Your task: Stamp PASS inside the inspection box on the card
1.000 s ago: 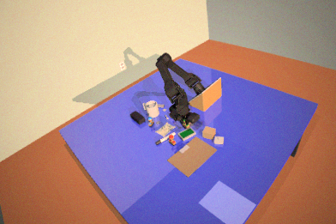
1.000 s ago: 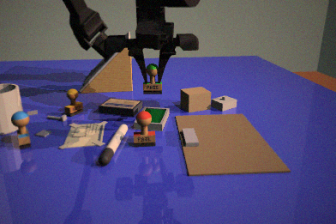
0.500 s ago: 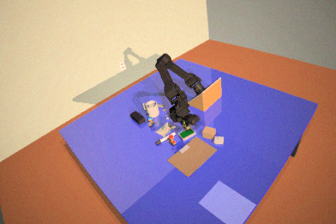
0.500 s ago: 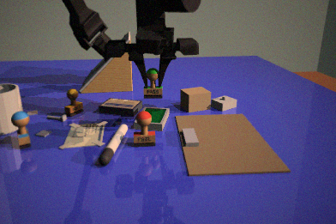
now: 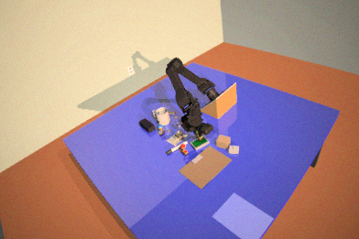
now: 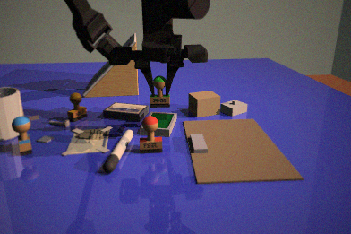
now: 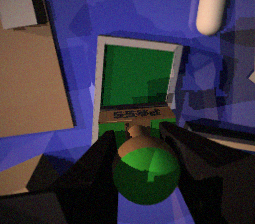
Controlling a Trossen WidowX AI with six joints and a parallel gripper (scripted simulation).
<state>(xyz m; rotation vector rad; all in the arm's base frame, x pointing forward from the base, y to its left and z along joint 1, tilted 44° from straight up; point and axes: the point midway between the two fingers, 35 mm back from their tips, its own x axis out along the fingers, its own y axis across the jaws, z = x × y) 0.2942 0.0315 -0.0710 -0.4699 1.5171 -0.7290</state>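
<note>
The green ink pad is 7 cm below my gripper tip. Also, from my gripper tip: flat box: 9 cm behind, 7 cm to the right, 6 cm below; then red-knobbed stamp: 10 cm ahead, 4 cm to the right, 5 cm below; then cardboard cube: 6 cm behind, 12 cm to the left, 5 cm below.
</note>
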